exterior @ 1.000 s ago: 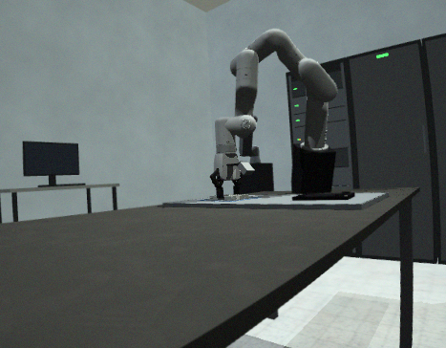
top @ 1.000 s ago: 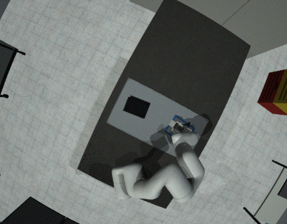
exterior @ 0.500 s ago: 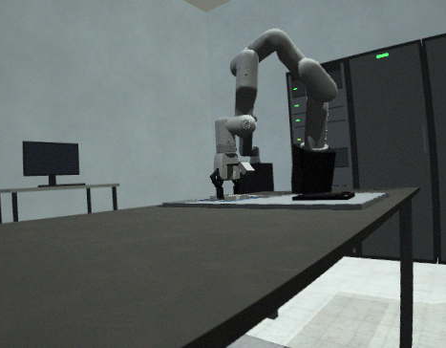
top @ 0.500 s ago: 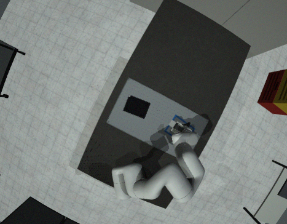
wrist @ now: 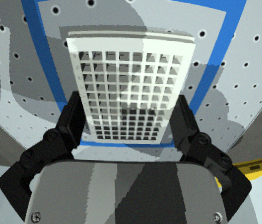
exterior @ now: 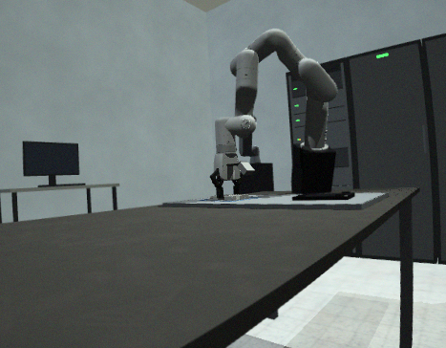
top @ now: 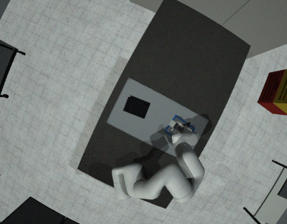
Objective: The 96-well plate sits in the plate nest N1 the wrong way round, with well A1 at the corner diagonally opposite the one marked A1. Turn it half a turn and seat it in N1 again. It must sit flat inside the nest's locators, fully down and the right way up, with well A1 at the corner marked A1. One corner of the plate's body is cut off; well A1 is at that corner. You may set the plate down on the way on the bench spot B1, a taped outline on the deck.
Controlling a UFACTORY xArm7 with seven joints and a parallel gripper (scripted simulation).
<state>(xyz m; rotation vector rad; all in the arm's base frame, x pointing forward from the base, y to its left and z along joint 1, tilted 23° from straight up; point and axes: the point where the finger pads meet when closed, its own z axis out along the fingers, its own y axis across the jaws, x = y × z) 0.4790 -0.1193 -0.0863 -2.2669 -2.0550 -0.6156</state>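
My gripper is now 2 cm past the black plate nest N1, 37 cm to the right of it and 1 cm above it. Round my hand: white 96-well plate 1 cm below.
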